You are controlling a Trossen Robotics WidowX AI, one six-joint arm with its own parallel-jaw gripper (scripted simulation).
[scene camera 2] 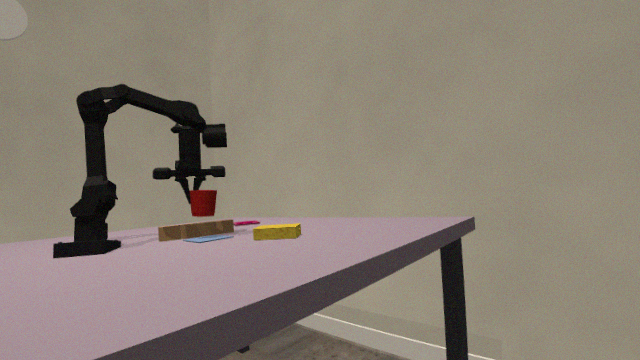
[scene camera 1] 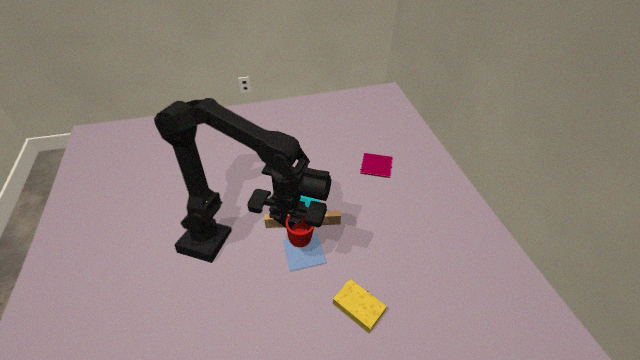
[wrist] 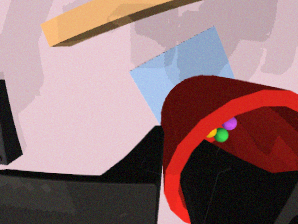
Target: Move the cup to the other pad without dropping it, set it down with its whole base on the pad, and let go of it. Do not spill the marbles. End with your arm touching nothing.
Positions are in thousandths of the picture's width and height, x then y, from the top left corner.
Observation:
In view: the gripper (scene camera 1: 452, 632) and a red cup (wrist: 649, 484).
The gripper is seen too in scene camera 2 (scene camera 2: 299, 565) and in the wrist view (wrist: 559, 596).

